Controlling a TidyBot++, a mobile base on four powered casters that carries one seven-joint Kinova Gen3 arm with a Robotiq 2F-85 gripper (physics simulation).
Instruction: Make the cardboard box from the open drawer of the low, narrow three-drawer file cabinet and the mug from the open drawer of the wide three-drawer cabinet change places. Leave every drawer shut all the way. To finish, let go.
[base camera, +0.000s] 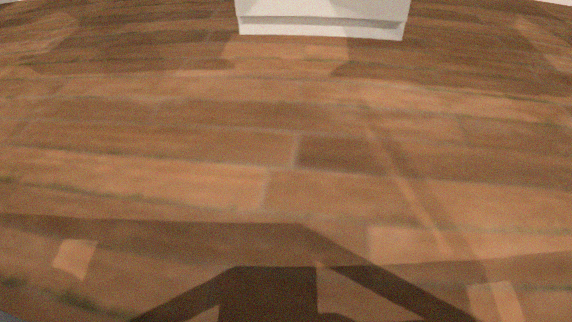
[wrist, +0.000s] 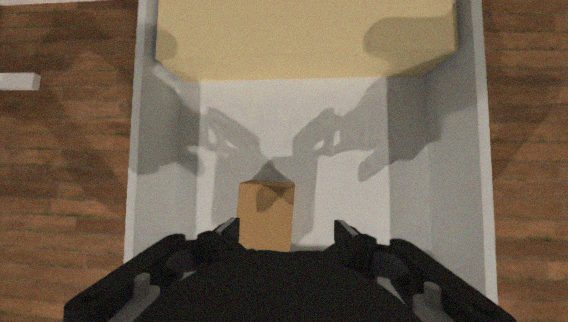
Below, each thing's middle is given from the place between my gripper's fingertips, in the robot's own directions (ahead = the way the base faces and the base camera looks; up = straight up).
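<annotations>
The brown cardboard box (wrist: 265, 209) is 50 mm below my hand, 30 mm to the left of it and 10 mm behind it.
</annotations>
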